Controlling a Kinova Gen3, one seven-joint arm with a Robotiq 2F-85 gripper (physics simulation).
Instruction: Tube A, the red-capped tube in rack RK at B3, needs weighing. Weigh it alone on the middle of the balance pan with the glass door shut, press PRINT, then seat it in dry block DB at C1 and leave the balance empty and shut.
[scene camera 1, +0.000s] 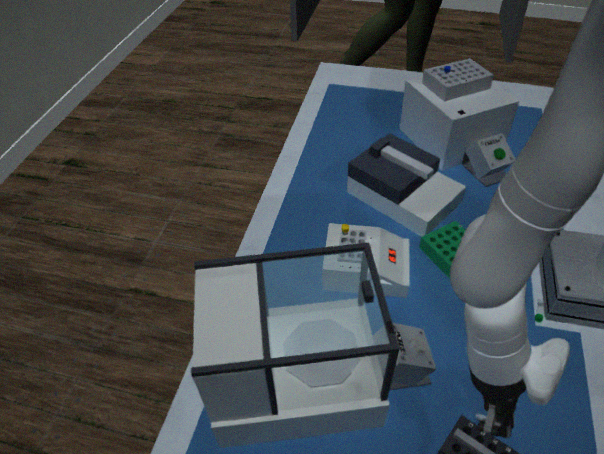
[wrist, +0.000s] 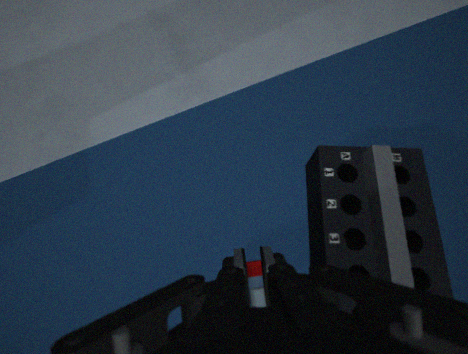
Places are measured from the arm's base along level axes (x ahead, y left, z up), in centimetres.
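Where they show: gripper, fingertip midpoint: (scene camera 1: 505, 429) (wrist: 253, 262).
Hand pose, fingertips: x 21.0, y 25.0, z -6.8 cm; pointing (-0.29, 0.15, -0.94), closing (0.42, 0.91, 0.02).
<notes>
Each offset is from my fingertips to the centre of the thing. "pt": to the spot under its first point.
The red-capped tube {dx +2.1, dy -0.9, dz +0.4 cm} (wrist: 254, 268) is between the fingertips of my gripper (wrist: 253, 262) (scene camera 1: 492, 425), which is shut on it at the cap. A pale stretch of the tube shows below the cap; its lower end is hidden. A dark rack {dx +3.3, dy +6.0, dz +2.2 cm} (wrist: 315, 215) (scene camera 1: 457, 442) with columns A and B is to the right of the gripper in the wrist view; its visible holes in rows 1 to 3 are empty. The balance {pt dx +39.0, dy -2.3, dz +20.2 cm} (scene camera 1: 227, 315) is at the lower left in the scene view, with an empty pan (scene camera 1: 320, 370). I cannot tell whether its glass door is shut.
Behind the balance is a white unit {dx +21.5, dy -27.9, dz +3.3 cm} (scene camera 1: 397, 280) with a red display and a yellow-capped tube {dx +25.8, dy -30.5, dz +6.2 cm} (scene camera 1: 345, 228). A grey button box (scene camera 1: 417, 350) is beside the balance. A green rack {dx +4.3, dy -32.1, dz +1.3 cm} (scene camera 1: 440, 250), a dark-lidded box {dx +14.2, dy -48.8, dz +4.9 cm} (scene camera 1: 370, 172) and a white box {dx +0.3, dy -67.1, dz +8.3 cm} (scene camera 1: 425, 122) are farther back.
</notes>
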